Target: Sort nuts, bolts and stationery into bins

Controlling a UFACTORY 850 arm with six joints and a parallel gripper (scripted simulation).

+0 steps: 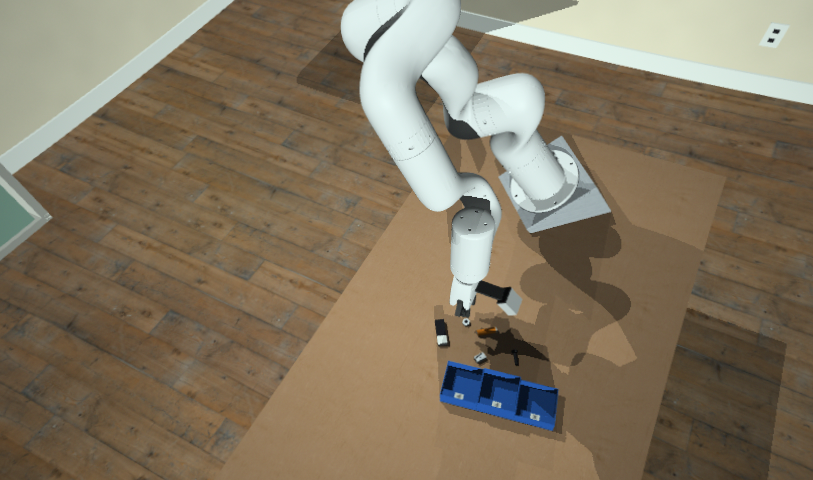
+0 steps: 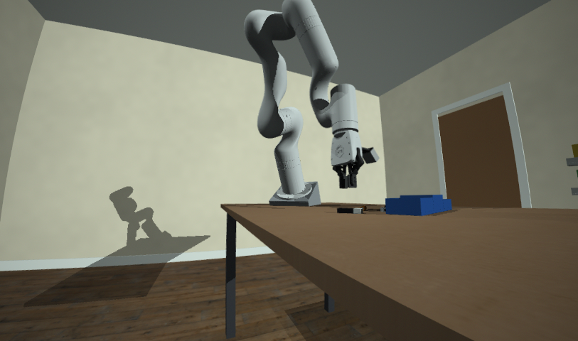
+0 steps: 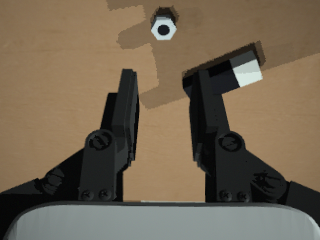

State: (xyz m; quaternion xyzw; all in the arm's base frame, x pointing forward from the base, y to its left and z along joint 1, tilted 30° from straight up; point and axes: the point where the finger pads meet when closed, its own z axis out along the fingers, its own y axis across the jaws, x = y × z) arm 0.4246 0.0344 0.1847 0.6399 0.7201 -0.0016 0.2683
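My hand is 9 cm above the nut. The rest, counted from my hand: black bolt 3 cm ahead, 14 cm to the left, 8 cm below; then black-and-white block 6 cm ahead, 4 cm to the right, 8 cm below; then orange cylinder 6 cm to the left, 8 cm below.
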